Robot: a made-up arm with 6 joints. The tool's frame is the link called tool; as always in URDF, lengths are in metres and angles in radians.
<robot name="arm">
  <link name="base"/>
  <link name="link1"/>
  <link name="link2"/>
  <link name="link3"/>
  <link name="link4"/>
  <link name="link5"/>
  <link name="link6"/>
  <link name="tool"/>
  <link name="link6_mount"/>
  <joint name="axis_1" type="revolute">
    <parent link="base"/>
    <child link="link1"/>
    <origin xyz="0 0 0.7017"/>
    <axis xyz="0 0 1"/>
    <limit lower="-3.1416" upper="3.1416" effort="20" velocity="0.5"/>
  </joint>
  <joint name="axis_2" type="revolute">
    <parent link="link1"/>
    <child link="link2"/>
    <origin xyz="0.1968 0 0" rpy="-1.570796 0 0"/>
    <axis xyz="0 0 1"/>
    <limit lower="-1.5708" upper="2.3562" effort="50" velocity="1.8"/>
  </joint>
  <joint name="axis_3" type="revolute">
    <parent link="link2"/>
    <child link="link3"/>
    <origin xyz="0 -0.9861 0" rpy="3.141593 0 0"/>
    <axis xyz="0 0 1"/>
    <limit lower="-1.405" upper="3.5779" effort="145" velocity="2.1"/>
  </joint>
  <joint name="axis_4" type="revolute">
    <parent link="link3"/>
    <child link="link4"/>
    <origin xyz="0 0.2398 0" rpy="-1.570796 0 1.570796"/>
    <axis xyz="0 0 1"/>
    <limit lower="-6.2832" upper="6.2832" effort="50" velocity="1.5"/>
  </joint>
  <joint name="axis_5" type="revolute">
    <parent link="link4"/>
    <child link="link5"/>
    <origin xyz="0 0 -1.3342" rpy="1.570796 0 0"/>
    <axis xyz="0 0 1"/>
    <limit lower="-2.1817" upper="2.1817" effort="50" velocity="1.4"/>
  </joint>
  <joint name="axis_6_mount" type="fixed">
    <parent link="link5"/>
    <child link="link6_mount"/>
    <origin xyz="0 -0.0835 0"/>
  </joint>
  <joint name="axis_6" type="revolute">
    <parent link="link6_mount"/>
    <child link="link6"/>
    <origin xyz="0 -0.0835 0" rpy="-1.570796 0 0"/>
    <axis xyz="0 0 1"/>
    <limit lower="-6.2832" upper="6.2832" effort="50" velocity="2.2"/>
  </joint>
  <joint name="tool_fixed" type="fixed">
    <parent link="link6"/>
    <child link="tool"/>
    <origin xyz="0 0 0" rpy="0 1.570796 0"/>
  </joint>
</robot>
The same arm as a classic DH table. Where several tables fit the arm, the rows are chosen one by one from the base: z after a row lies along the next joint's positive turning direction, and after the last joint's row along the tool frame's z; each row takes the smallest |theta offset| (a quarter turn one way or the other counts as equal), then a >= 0, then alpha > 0; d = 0 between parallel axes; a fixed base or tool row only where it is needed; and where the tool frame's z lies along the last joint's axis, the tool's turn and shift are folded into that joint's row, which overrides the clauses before.
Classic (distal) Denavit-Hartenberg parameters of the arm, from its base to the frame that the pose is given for. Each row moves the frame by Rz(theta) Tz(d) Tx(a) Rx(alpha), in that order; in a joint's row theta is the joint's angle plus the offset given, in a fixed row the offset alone. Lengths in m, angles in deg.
axis_1: a 0.1968, alpha -90.00, d 0.7017, theta offset 0.00
axis_2: a 0.9861, alpha 180.00, d 0.0000, theta offset -90.00
axis_3: a 0.2398, alpha -90.00, d 0.0000, theta offset 0.00
axis_4: a 0.0000, alpha 90.00, d -1.3342, theta offset 0.00
axis_5: a 0.0000, alpha -90.00, d 0.0000, theta offset 0.00
axis_6: a 0.0000, alpha 90.00, d -0.1670, theta offset 90.00
tool (fixed): a 0.0000, alpha 0.00, d 0.0000, theta offset -90.00
Joint limits (deg, base to tool): -180.00..180.00 -90.00..135.00 -80.50..205.00 -360.00..360.00 -125.00..125.00 -360.00..360.00

